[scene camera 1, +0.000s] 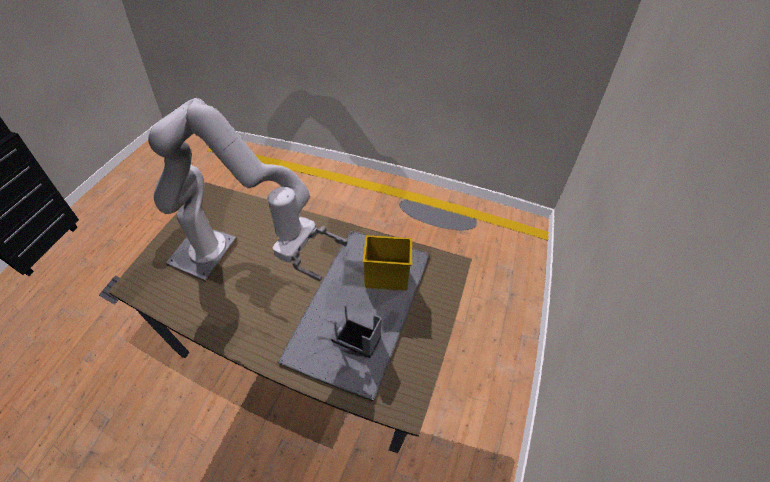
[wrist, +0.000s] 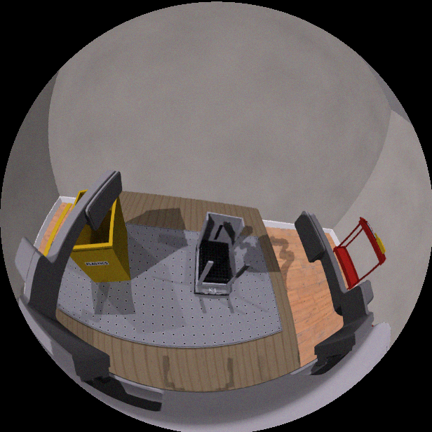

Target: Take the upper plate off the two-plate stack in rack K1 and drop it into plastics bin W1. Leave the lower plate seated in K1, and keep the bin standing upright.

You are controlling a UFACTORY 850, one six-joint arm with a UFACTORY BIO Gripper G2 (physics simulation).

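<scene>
Rack K1 (scene camera 1: 372, 339) (wrist: 212, 290) is a grey holder with a tall back wall and thin upright posts. It stands on the perforated grey board (scene camera 1: 321, 335) (wrist: 160, 310). A black plate surface (scene camera 1: 356, 335) (wrist: 215, 262) shows inside it; I cannot tell how many plates are stacked there. The yellow plastics bin W1 (scene camera 1: 386, 275) (wrist: 107, 267) stands upright on the same board, with its top open. My gripper (scene camera 1: 333, 260) (wrist: 207, 218) is wide open with nothing between its fingers. It hangs above the table beside the board, apart from both rack and bin.
The board lies on the wooden table (scene camera 1: 261, 341) (wrist: 195, 362). A red frame cart (wrist: 350, 270) stands beyond the table at the right of the wrist view. A black slatted unit (scene camera 1: 28, 210) shows at the far left of the scene view. Walls rise behind the table.
</scene>
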